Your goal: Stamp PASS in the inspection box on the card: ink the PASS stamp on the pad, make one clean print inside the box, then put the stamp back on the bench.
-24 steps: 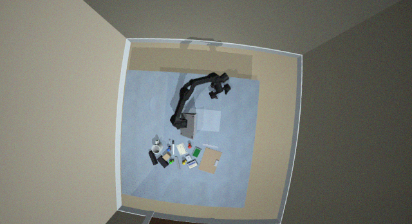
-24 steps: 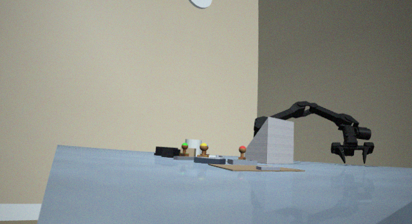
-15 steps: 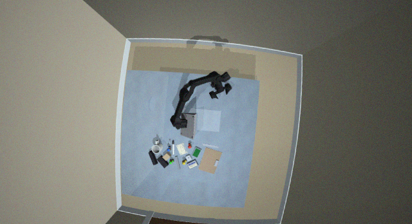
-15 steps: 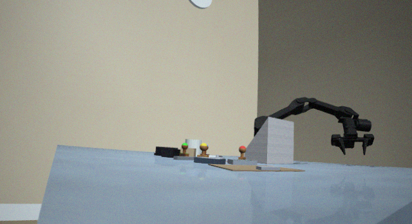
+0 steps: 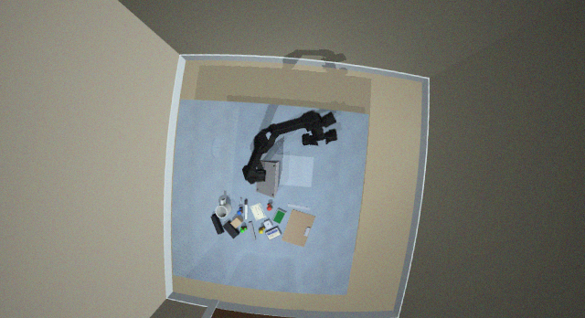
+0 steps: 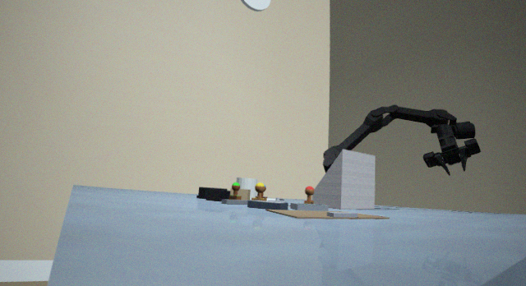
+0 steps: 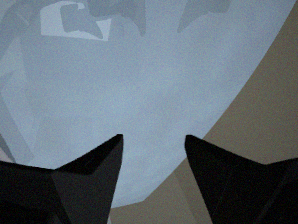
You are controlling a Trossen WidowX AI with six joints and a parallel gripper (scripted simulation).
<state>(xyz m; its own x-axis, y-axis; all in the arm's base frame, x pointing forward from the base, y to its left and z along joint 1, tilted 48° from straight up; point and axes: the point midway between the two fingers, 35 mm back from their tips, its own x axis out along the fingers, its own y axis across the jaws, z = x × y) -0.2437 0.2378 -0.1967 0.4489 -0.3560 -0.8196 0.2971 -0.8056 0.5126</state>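
My gripper tip is now 61 cm short of the green-knobbed stamp, 41 cm to the left of it and 12 cm above it. From my gripper tip the other things lie so: green ink pad (49 cm ahead, 19 cm to the right, 13 cm below); then white inspection card (49 cm ahead, 33 cm to the right, 14 cm below); then red-knobbed stamp (44 cm ahead, 26 cm to the right, 12 cm below).
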